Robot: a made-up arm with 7 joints. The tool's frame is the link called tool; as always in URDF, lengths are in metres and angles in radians. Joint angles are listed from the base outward.
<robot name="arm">
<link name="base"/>
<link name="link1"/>
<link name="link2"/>
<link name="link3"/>
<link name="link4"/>
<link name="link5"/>
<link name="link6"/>
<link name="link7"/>
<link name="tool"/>
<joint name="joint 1" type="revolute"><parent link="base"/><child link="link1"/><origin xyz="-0.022 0.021 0.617" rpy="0 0 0"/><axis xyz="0 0 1"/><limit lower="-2.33" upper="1.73"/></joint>
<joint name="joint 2" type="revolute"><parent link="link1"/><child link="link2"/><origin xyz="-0.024 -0.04 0.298" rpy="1.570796 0 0"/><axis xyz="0 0 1"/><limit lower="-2.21" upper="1.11"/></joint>
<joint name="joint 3" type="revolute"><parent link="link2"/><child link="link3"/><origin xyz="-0.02 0.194 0.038" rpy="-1.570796 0 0"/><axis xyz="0 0 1"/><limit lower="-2.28" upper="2.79"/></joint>
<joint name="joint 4" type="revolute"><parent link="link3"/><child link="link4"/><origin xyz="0.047 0.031 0.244" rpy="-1.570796 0 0"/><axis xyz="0 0 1"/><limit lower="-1.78" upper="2.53"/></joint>
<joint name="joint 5" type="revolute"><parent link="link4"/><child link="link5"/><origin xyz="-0.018 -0.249 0.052" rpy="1.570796 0 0"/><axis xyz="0 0 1"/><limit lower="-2.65" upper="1.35"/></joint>
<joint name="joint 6" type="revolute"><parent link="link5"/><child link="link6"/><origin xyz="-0.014 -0.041 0.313" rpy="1.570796 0 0"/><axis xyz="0 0 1"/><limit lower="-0.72" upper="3.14"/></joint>
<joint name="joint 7" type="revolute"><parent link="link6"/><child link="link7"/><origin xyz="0.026 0.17 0.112" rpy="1.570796 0 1.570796"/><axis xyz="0 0 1"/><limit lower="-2.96" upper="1.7"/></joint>
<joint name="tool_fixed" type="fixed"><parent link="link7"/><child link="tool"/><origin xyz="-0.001 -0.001 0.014" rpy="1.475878 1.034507 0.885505"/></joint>
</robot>
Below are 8 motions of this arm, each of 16 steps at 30 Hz.
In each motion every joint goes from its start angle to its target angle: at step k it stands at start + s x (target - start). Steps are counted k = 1, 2, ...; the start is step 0. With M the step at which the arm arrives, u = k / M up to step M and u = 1 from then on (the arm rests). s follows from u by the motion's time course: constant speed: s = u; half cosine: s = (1 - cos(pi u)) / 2; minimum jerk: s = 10 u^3 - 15 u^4 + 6 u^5.
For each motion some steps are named. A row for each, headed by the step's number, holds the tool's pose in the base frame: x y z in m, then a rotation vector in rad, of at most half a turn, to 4 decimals.
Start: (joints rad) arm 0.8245 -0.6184 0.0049 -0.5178 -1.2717 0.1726 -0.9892
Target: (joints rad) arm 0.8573 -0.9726 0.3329 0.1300 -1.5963 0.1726 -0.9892
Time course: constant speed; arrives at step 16
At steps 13, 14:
13: 0.5320 0.6053 1.7617 -1.3522 -2.5067 -0.9966
14: 0.5501 0.6420 1.7253 -1.3550 -2.5276 -0.9056

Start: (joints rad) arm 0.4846 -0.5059 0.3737 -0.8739 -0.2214 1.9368 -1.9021
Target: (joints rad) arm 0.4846 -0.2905 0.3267 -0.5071 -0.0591 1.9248 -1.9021
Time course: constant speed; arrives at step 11
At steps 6, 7, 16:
6: -0.0332 -0.3001 1.7489 -0.5305 0.8576 1.4936
7: -0.0343 -0.2976 1.7592 -0.5506 0.8710 1.5004
16: -0.0394 -0.2864 1.7976 -0.6267 0.9263 1.5266

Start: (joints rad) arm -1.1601 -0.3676 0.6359 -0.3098 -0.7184 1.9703 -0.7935
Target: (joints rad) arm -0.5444 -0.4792 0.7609 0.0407 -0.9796 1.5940 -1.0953
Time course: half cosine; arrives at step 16
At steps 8, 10, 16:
8: -0.0918 -0.1521 1.9237 0.0713 1.5652 0.9707
10: -0.0111 -0.1776 1.9415 0.1502 1.6622 1.0856
16: 0.1323 -0.1787 1.9586 0.2565 1.8656 1.2211

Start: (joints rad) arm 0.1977 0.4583 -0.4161 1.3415 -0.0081 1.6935 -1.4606
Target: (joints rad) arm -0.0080 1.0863 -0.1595 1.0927 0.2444 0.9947 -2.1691
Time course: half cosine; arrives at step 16
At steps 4, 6, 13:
4: 0.0163 -0.3381 1.8377 0.3301 2.0288 1.5690
6: -0.0872 -0.3392 1.8549 0.3291 2.0373 1.4925
13: -0.4870 -0.2674 1.8269 0.2724 2.0940 1.0465

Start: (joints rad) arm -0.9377 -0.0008 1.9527 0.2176 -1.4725 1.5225 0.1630
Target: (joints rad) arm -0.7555 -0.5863 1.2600 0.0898 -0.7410 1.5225 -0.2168
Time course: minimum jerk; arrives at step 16
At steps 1, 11, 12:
1: -0.3223 0.1360 1.9896 -1.4269 1.5770 2.1628
11: 0.0749 -0.3406 1.9427 -0.8412 1.1722 2.5267
12: 0.1131 -0.3760 1.9220 -0.7828 1.1460 2.5511

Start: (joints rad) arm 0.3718 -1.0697 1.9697 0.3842 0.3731 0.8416 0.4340
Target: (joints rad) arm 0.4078 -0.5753 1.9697 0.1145 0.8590 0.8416 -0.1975
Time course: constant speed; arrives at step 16
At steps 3, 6, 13, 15, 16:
3: 0.7478 0.5136 1.5532 -0.0265 1.2686 -0.1651
6: 0.6999 0.4835 1.6308 0.1243 1.1999 -0.1441
13: 0.5633 0.3977 1.7965 0.4764 1.0547 -0.0794
15: 0.5184 0.3690 1.8387 0.5764 1.0182 -0.0568
16: 0.4951 0.3538 1.8588 0.6262 1.0009 -0.0448

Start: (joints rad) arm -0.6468 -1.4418 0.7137 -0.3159 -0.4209 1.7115 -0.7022
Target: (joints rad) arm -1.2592 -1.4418 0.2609 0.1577 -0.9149 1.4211 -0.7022
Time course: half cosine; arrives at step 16
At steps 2, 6, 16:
2: 0.4594 -0.7343 1.3450 0.4333 1.2453 2.2017
6: 0.4401 -0.7854 1.3446 0.8468 1.3803 2.0410
16: 0.3177 -0.9659 1.2018 1.9724 1.3072 1.4877

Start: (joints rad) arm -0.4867 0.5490 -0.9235 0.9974 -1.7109 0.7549 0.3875
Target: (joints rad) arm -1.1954 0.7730 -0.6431 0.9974 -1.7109 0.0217 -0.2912
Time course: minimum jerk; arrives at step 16
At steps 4, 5, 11, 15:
4: -0.3491 -0.2451 1.9836 0.9406 0.1199 0.8319
5: -0.3764 -0.2136 1.9851 0.9658 0.0407 0.7790
11: -0.4932 0.1225 1.9683 1.0620 -0.6364 0.4773
15: -0.4832 0.2265 1.9542 1.0516 -0.8175 0.4425

